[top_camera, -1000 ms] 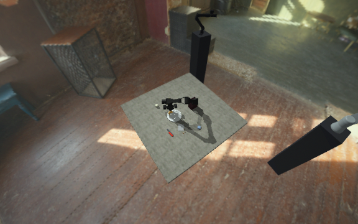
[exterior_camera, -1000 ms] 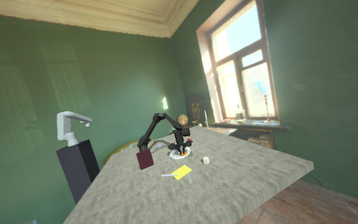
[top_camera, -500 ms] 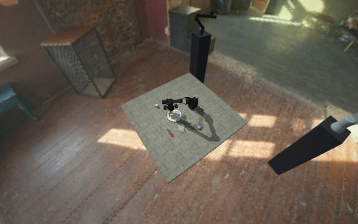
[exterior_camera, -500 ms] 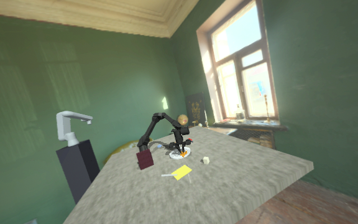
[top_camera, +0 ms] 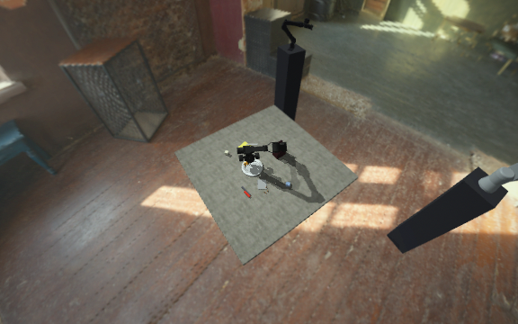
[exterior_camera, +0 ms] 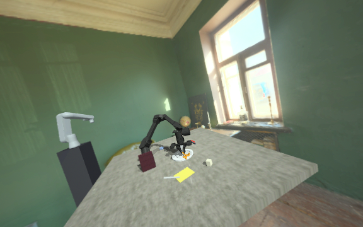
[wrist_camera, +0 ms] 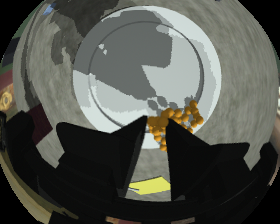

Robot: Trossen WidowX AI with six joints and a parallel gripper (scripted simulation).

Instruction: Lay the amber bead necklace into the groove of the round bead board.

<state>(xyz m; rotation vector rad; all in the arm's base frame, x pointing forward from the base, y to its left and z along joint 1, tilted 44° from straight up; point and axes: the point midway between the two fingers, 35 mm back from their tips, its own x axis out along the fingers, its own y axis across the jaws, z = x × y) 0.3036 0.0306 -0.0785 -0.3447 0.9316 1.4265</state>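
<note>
My gripper tip is now 4 cm to the right of the board and 3 cm above it. The rest, counted from my gripper tip: grey square (1 cm ahead, 25 cm to the left, 3 cm below); white stick (14 cm behind, 21 cm to the right, 3 cm below); yellow card (5 cm behind, 23 cm to the right, 3 cm below).
</note>
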